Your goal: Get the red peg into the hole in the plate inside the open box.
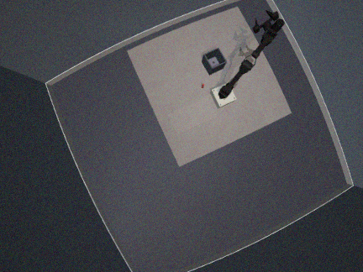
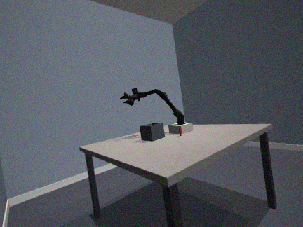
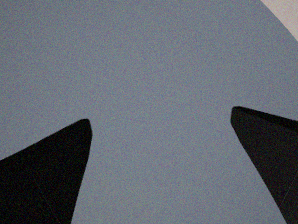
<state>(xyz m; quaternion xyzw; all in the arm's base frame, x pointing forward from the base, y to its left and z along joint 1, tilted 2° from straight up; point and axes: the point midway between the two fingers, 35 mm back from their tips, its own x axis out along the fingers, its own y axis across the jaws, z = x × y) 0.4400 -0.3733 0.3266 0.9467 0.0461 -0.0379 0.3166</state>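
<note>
Right now my gripper tip is 50 cm to the right of the red peg, 38 cm above it and 34 cm past it. Also, from my gripper tip: pale plate (37 cm below, 34 cm to the left, 14 cm behind).
</note>
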